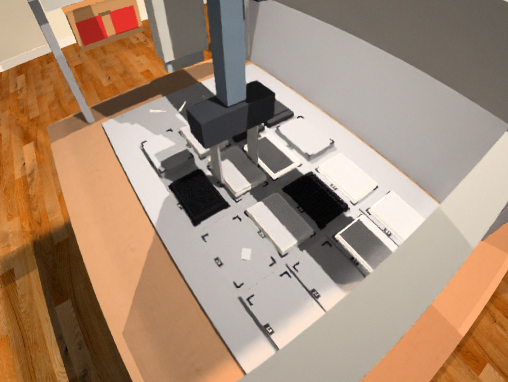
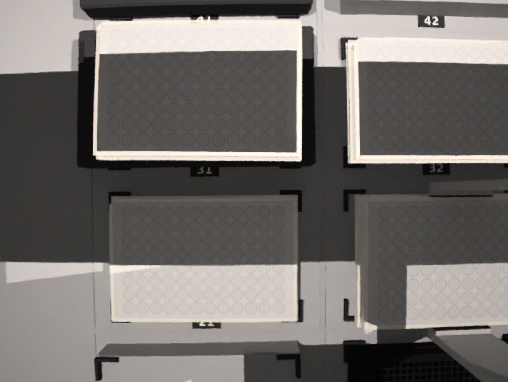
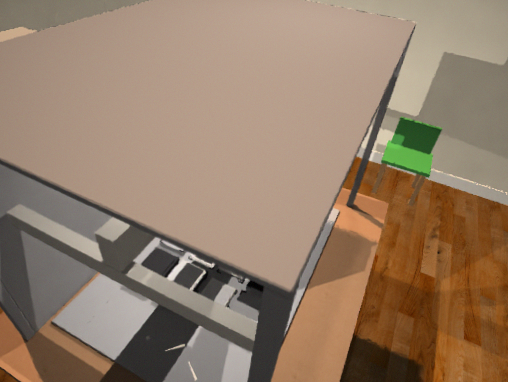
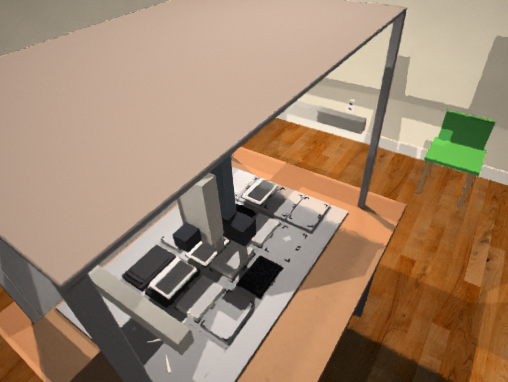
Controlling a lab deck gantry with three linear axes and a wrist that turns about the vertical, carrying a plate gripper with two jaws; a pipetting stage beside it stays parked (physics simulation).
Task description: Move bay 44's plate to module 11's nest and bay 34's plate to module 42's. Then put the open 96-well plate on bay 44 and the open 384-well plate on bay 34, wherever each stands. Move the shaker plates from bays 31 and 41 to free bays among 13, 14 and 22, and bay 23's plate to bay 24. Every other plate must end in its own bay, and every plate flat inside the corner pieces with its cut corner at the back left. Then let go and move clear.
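Pixels of known places: gripper, fingertip midpoint: (image 1: 236,169) (image 2: 455,260) (image 4: 232,257); robot's base at its link origin: (image 1: 145,148) (image 4: 227,342).
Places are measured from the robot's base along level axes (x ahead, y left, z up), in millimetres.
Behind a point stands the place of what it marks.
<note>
My gripper (image 1: 236,171) {x 228, y 150, z 23 mm} (image 2: 462,262) {x 228, y 150, z 23 mm} is shut on a white plate (image 1: 243,184) {x 281, y 135, z 30 mm} (image 2: 435,280) {x 211, y 139, z 30 mm} over bay 22; the plate looks slightly above the corner pieces. Another white plate (image 2: 197,100) {x 65, y 249, z 37 mm} (image 4: 173,280) {x 52, y 243, z 37 mm} sits on shaker 31; shaker 41 (image 1: 280,113) {x 122, y 372, z 21 mm} (image 2: 195,7) {x 60, y 319, z 14 mm} (image 4: 145,265) {x 50, y 370, z 24 mm} is bare. White plates stand in bay 44 (image 1: 395,212) {x 538, y 362, z 29 mm}, bay 34 (image 1: 364,242) {x 542, y 248, z 29 mm} and bay 23 (image 1: 280,222) {x 398, y 147, z 14 mm}. The fine-grid black plate (image 1: 198,196) {x 238, y 41, z 12 mm} (image 4: 260,276) {x 222, y 37, z 11 mm} is in bay 12, the coarse-grid black plate (image 1: 315,197) {x 394, y 252, z 13 mm} in bay 33. Module 42 (image 1: 305,134) {x 229, y 371, z 19 mm} and module 11 (image 4: 227,317) {x 51, y 36, z 19 mm} hold no plate.
White plates stand in bay 21 (image 2: 205,260) {x 66, y 150, z 14 mm}, bay 32 (image 2: 430,105) {x 217, y 252, z 14 mm} and bay 43 (image 1: 347,177) {x 398, y 356, z 14 mm}. Bay 13 bears a small white square (image 1: 246,254) {x 411, y 51, z 1 mm}. Bays 14 and 24 hold no plate. The grey pipetting stage (image 1: 180,35) stands behind the gripper; a wall runs along the back.
</note>
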